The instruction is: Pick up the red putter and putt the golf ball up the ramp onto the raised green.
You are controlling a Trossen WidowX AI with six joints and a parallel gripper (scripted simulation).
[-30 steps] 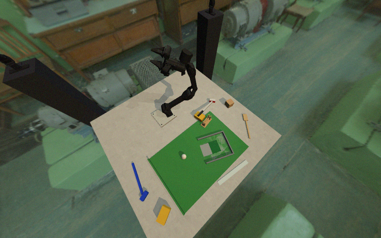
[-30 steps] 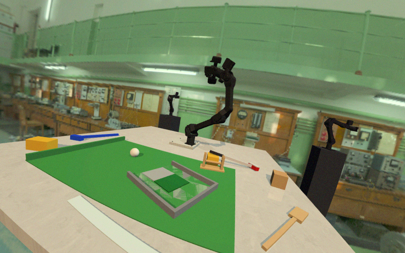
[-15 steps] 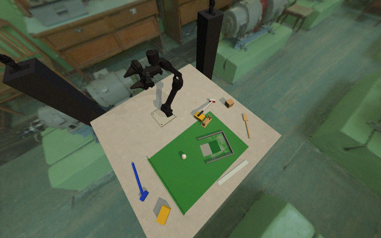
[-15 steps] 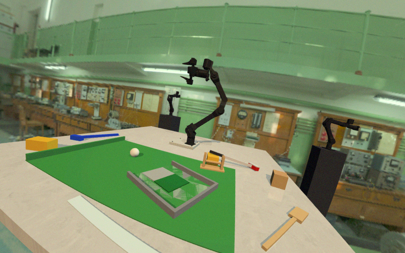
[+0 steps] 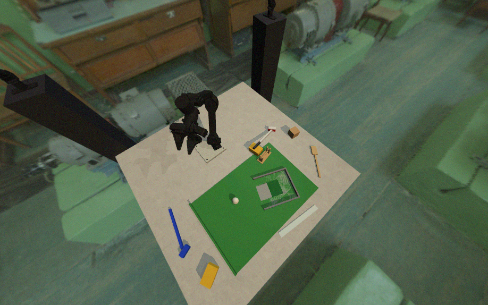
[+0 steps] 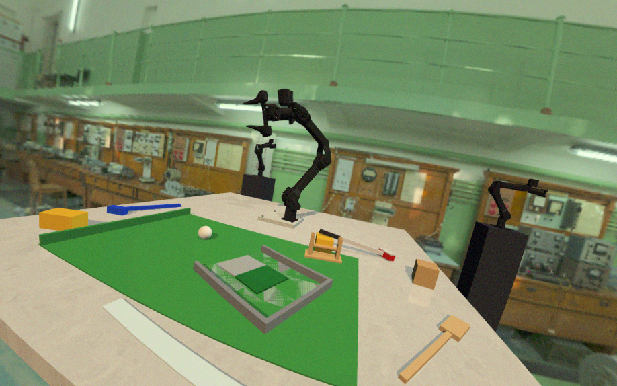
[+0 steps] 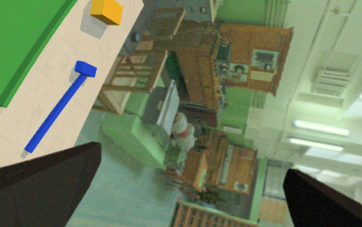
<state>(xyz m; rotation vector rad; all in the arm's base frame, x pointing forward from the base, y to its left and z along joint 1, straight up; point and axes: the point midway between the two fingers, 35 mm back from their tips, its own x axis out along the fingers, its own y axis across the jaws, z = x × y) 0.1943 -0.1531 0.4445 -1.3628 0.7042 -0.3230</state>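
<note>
My gripper tip is 54 cm to the right of the red putter, 41 cm above it and 9 cm past it. Also, from my gripper tip: green mat (45 cm below, 26 cm ahead, 23 cm to the left); white golf ball (43 cm below, 22 cm ahead, 10 cm to the left); blue putter (44 cm below, 29 cm to the right, 19 cm ahead).
</note>
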